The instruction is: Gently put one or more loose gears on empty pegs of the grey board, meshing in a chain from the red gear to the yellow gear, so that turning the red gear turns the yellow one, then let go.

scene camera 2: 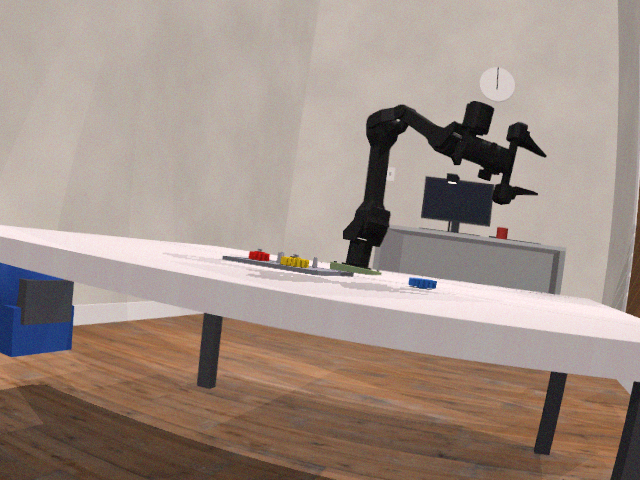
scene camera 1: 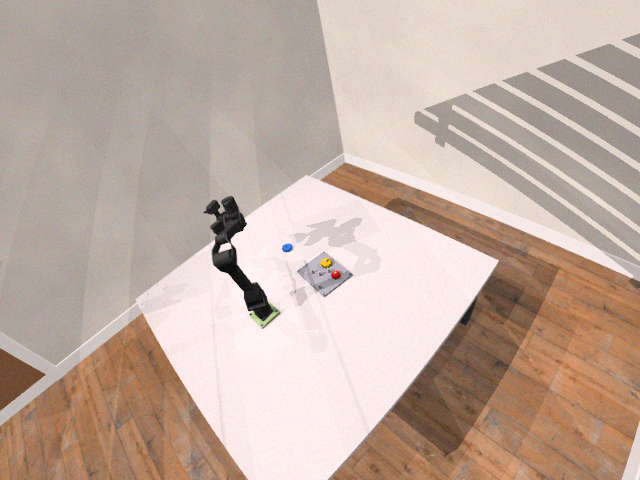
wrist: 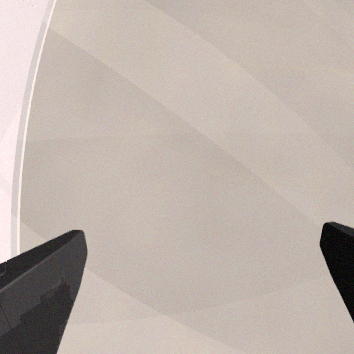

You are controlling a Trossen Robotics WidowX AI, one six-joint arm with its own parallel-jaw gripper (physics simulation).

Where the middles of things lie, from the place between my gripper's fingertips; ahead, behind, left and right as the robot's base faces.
My hand is 500 mm to the left of the grey board [scene camera 1: 328, 284], 270 mm above it and 200 mm short of it.
